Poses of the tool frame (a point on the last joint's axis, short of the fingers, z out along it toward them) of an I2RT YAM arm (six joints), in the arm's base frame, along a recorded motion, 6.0 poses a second.
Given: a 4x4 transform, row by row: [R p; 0 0 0 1], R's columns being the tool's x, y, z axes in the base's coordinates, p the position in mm. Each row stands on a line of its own.
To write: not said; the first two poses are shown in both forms.
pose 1, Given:
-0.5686, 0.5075, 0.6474, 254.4
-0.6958, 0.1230, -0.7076, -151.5
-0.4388, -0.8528, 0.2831, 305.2
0, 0, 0, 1
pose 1, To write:
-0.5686, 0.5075, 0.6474, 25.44
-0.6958, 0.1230, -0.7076, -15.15
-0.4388, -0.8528, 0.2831, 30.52
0, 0, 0, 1

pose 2, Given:
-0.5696, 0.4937, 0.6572, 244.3
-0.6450, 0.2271, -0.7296, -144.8
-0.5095, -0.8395, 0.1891, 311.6
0, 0, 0, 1
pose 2, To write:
-0.5696, 0.4937, 0.6572, 24.43
-0.6450, 0.2271, -0.7296, -14.48
-0.5095, -0.8395, 0.1891, 31.16
0, 0, 0, 1

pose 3, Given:
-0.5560, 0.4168, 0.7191, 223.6
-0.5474, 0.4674, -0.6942, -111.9
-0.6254, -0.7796, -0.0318, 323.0
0, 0, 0, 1
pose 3, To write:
-0.5560, 0.4168, 0.7191, 22.36
-0.5474, 0.4674, -0.6942, -11.19
-0.6254, -0.7796, -0.0318, 32.30
0, 0, 0, 1

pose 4, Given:
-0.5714, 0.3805, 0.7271, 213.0
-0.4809, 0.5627, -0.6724, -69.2
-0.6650, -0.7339, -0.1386, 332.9
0, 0, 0, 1
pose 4, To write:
-0.5714, 0.3805, 0.7271, 21.30
-0.4809, 0.5627, -0.6724, -6.92
-0.6650, -0.7339, -0.1386, 33.29
0, 0, 0, 1

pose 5, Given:
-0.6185, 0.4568, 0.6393, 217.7
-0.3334, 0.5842, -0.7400, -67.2
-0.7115, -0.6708, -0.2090, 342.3
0, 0, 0, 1
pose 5, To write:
-0.6185, 0.4568, 0.6393, 21.77
-0.3334, 0.5842, -0.7400, -6.72
-0.7115, -0.6708, -0.2090, 34.23
0, 0, 0, 1

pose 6, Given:
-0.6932, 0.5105, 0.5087, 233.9
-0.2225, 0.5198, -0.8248, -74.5
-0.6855, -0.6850, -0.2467, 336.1
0, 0, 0, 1
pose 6, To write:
-0.6932, 0.5105, 0.5087, 23.39
-0.2225, 0.5198, -0.8248, -7.45
-0.6855, -0.6850, -0.2467, 33.61
0, 0, 0, 1

